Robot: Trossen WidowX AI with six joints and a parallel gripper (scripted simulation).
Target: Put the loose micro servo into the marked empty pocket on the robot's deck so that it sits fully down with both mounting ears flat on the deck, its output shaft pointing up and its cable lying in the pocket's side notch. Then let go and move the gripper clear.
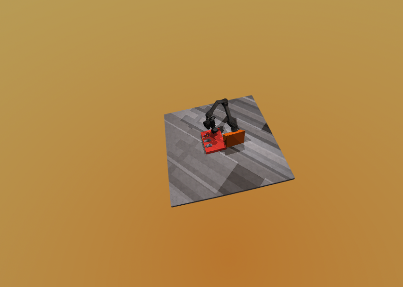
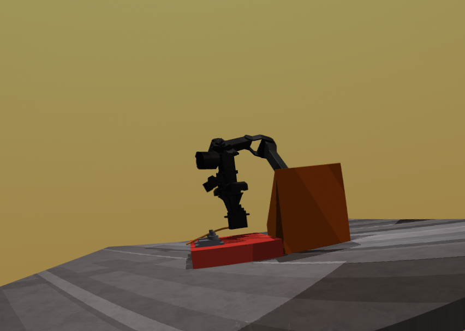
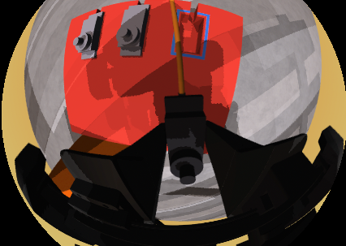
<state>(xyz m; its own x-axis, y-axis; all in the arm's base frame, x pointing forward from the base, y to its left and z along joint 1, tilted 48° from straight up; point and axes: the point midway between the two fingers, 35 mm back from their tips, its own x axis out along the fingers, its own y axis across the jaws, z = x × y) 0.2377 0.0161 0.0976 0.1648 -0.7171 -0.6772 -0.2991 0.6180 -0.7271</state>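
Right now my gripper tip is 20 mm past the deck, 70 mm to the right of it and 100 mm above it.
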